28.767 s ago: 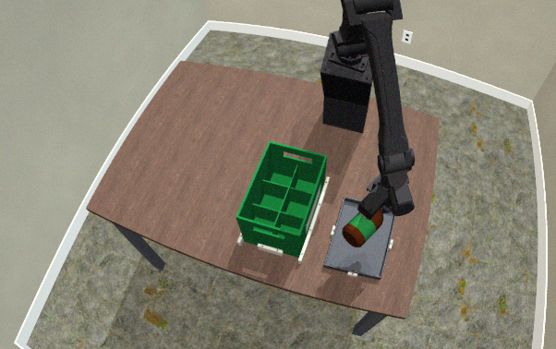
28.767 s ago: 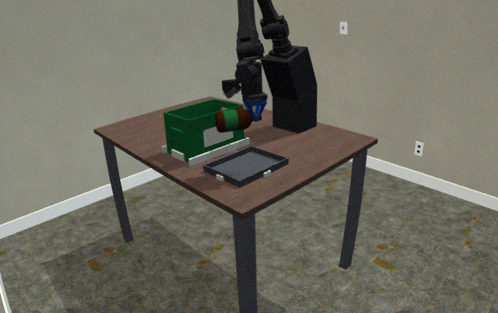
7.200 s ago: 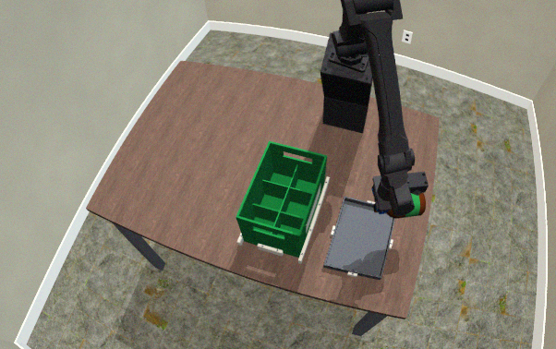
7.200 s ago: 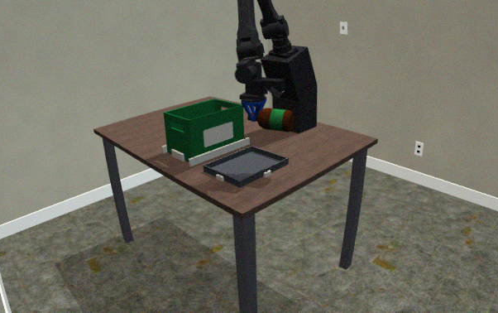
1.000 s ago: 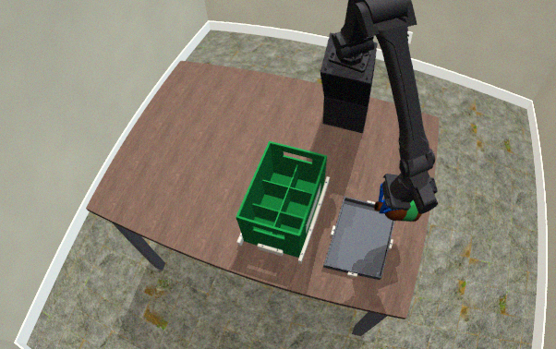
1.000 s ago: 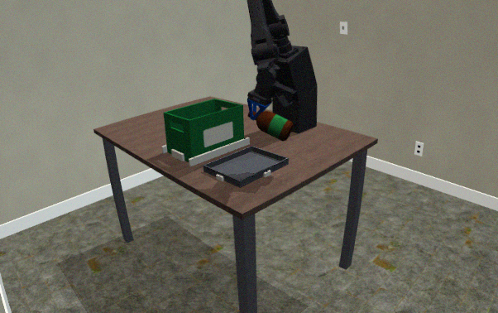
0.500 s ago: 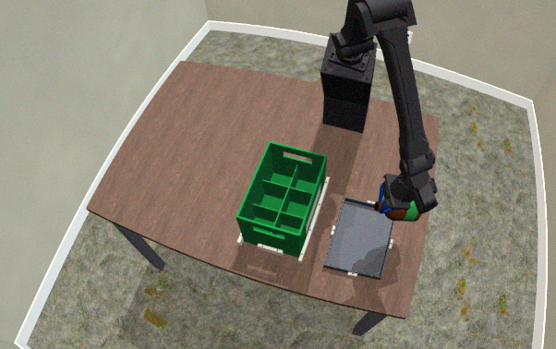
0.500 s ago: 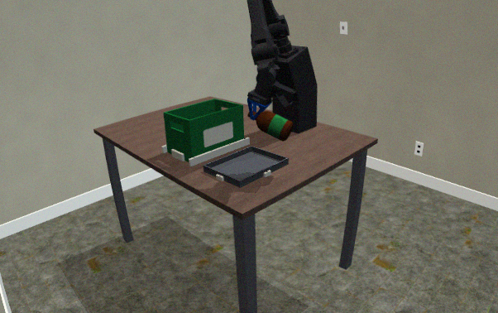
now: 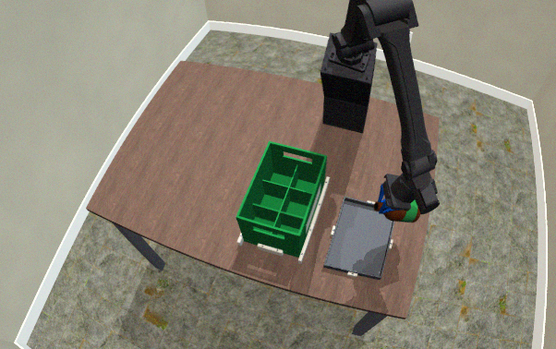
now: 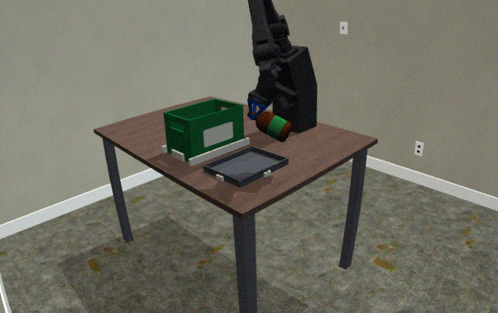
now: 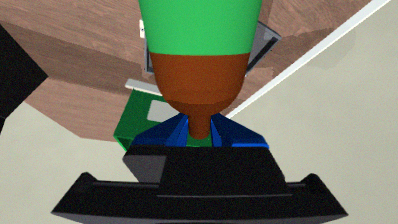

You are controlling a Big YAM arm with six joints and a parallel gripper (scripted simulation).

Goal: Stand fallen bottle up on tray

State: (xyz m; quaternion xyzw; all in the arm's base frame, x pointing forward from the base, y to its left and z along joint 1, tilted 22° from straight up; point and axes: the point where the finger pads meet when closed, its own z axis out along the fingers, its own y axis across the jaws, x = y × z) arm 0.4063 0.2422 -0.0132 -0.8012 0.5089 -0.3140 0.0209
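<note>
The bottle is 3 cm behind my hand, 4 cm to the left of it and 2 cm below it. The rest, counted from my hand: tray (2 cm ahead, 2 cm to the right, 18 cm below); green crate (4 cm ahead, 29 cm to the right, 11 cm below).
</note>
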